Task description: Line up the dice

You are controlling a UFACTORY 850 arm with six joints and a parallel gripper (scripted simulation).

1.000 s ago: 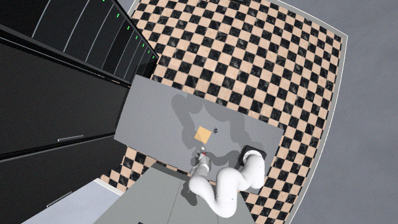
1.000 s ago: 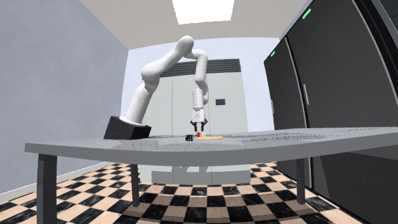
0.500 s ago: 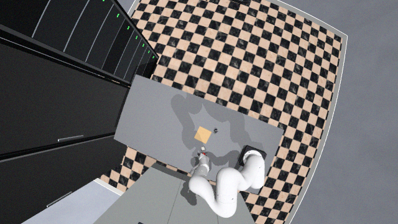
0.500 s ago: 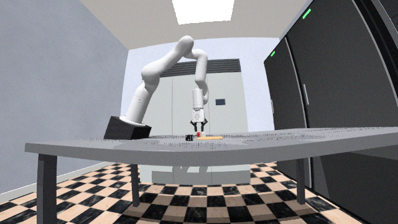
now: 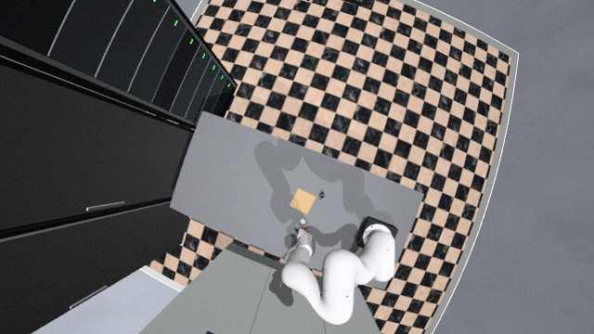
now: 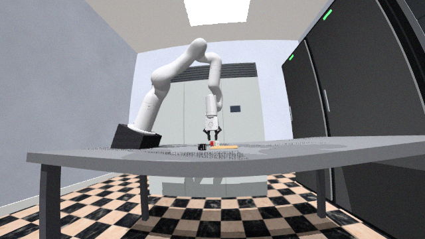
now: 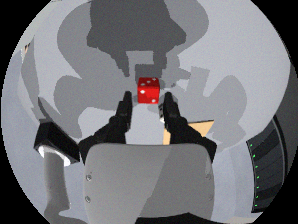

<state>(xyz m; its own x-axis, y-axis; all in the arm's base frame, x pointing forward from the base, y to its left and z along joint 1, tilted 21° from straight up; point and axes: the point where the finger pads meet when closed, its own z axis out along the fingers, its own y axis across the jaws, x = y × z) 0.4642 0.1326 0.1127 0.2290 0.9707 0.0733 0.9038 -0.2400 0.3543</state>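
Right now the red die is 40 mm below my hand. From my hand the other things lie so: tan mat 190 mm to the right, 70 mm ahead, 50 mm below; then black die 280 mm to the right, 40 mm below, 40 mm behind; then white die 60 mm to the right, 40 mm below, 30 mm ahead.
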